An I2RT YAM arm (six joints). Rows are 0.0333 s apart.
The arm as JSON. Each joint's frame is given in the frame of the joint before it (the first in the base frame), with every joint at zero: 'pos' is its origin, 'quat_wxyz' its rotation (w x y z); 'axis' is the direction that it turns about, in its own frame. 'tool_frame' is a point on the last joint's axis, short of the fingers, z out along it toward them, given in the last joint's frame.
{
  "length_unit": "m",
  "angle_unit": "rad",
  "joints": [
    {
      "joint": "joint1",
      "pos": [
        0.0,
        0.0,
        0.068
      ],
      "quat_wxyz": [
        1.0,
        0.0,
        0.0,
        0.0
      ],
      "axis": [
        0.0,
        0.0,
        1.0
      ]
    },
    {
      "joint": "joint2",
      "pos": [
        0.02,
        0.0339,
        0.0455
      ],
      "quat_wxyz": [
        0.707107,
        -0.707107,
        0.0,
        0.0
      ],
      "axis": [
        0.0,
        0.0,
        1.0
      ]
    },
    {
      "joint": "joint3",
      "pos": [
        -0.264,
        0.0,
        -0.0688
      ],
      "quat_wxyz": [
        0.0,
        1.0,
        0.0,
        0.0
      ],
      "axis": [
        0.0,
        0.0,
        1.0
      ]
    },
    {
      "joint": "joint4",
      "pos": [
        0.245,
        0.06,
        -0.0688
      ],
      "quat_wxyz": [
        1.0,
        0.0,
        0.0,
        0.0
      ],
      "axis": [
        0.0,
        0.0,
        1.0
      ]
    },
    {
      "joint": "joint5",
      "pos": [
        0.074,
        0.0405,
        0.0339
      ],
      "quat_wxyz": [
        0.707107,
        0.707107,
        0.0,
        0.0
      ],
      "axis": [
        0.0,
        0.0,
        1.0
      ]
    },
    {
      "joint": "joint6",
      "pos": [
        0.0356,
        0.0,
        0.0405
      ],
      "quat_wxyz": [
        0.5,
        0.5,
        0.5,
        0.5
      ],
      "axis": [
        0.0,
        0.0,
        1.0
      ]
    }
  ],
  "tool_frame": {
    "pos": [
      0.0,
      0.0,
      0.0
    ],
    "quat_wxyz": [
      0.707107,
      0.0,
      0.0,
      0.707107
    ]
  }
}
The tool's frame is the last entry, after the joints.
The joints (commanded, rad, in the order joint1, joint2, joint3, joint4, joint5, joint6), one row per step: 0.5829, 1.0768, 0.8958, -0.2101, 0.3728, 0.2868; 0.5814, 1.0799, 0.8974, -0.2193, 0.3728, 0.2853; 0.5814, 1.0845, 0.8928, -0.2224, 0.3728, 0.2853; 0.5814, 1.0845, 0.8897, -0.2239, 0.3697, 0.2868; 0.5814, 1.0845, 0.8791, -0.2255, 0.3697, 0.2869; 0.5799, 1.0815, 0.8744, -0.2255, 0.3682, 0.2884; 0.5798, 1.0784, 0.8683, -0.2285, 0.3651, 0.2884; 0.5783, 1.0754, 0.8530, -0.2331, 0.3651, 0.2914; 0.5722, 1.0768, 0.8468, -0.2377, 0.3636, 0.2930; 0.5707, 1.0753, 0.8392, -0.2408, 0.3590, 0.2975; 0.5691, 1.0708, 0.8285, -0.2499, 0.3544, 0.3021; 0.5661, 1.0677, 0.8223, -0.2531, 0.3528, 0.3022; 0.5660, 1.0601, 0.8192, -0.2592, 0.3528, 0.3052; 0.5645, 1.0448, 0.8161, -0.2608, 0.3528, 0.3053; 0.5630, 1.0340, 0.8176, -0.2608, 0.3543, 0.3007; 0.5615, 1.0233, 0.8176, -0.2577, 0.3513, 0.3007; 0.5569, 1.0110, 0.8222, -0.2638, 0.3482, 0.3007
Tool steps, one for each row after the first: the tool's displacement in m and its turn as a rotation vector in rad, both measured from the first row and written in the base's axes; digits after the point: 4 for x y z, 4 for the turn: 0.0004, -0.0002, -0.0010, -0.0073, 0.0087, -0.0010; 0.0010, 0.0002, -0.0040, -0.0140, 0.0190, -0.0010; 0.0008, 0.0002, -0.0053, -0.0142, 0.0237, 0.0013; 0.0005, 0.0000, -0.0091, -0.0208, 0.0339, 0.0013; 0.0000, -0.0007, -0.0101, -0.0198, 0.0360, 0.0006; -0.0008, -0.0011, -0.0118, -0.0220, 0.0417, 0.0033; -0.0018, -0.0022, -0.0169, -0.0285, 0.0563, 0.0007; -0.0013, -0.0036, -0.0199, -0.0330, 0.0673, -0.0047; -0.0018, -0.0042, -0.0225, -0.0322, 0.0768, -0.0039; -0.0032, -0.0053, -0.0261, -0.0347, 0.0915, -0.0033; -0.0037, -0.0065, -0.0279, -0.0372, 0.0973, -0.0049; -0.0052, -0.0075, -0.0279, -0.0354, 0.0991, -0.0062; -0.0076, -0.0094, -0.0258, -0.0295, 0.0902, -0.0077; -0.0090, -0.0107, -0.0230, -0.0275, 0.0788, -0.0086; -0.0104, -0.0119, -0.0204, -0.0190, 0.0679, -0.0072; -0.0120, -0.0140, -0.0168, -0.0121, 0.0595, -0.0089
